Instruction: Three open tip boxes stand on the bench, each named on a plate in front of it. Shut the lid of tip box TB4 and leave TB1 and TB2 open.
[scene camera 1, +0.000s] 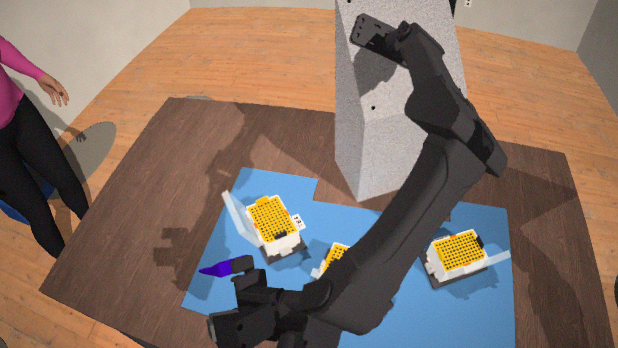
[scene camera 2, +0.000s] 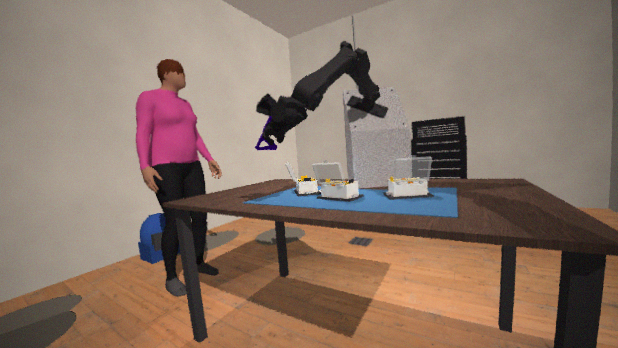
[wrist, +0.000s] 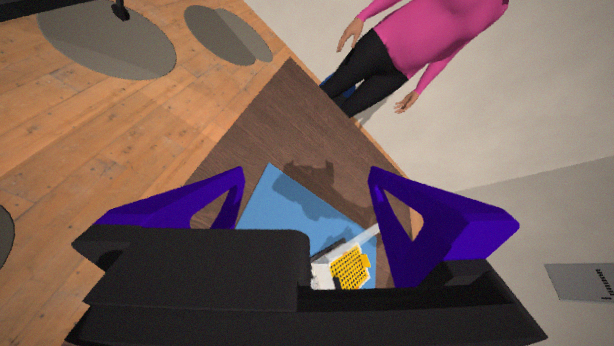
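Seen in the pictures: gripper, fingertip midpoint: (scene camera 1: 206, 299) (scene camera 2: 260, 140) (wrist: 306, 173); arm's base at its link origin: (scene camera 1: 394, 45) (scene camera 2: 367, 107).
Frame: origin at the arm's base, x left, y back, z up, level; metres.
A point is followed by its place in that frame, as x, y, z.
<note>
Tip box TB4 (scene camera 1: 272, 220) (scene camera 2: 306, 187) @[-0.105, -0.360, -0.361] (wrist: 322, 276) @[-0.109, -0.366, -0.361] is white with a yellow tip rack and stands at the left in scene camera 1. Its clear lid (scene camera 1: 240, 218) @[-0.202, -0.367, -0.309] (scene camera 2: 291, 171) @[-0.139, -0.411, -0.284] (wrist: 362, 235) @[-0.171, -0.408, -0.252] stands open, leaning outward. Its plate (scene camera 1: 298, 221) @[-0.113, -0.263, -0.392] lies beside the box. A middle box (scene camera 1: 336, 256) (scene camera 2: 340, 190) @[0.110, -0.382, -0.356] is partly behind the arm in scene camera 1; its lid (scene camera 2: 327, 171) @[0.087, -0.422, -0.280] is up. The right box (scene camera 1: 457, 252) (scene camera 2: 407, 187) @[0.306, -0.241, -0.356] also has its lid (scene camera 1: 497, 257) @[0.358, -0.243, -0.250] (scene camera 2: 414, 167) @[0.341, -0.257, -0.282] open. I cannot read their plates. My gripper (wrist: 306, 173) @[-0.069, -0.600, -0.149] is open and empty, high above the table.
The boxes stand on a blue mat (scene camera 1: 430, 317) @[0.281, -0.360, -0.394] (scene camera 2: 440, 205) @[0.438, -0.302, -0.394] (wrist: 270, 195) @[-0.176, -0.555, -0.394] on a brown table (scene camera 1: 125, 200) @[-0.611, -0.456, -0.397] (scene camera 2: 540, 210) @[0.670, -0.236, -0.397]. A grey pedestal (scene camera 1: 365, 155) @[-0.002, -0.131, -0.225] (scene camera 2: 380, 155) @[0.083, -0.037, -0.246] rises behind. A person (scene camera 1: 30, 150) (scene camera 2: 167, 130) (wrist: 440, 35) stands beyond the table's left side.
</note>
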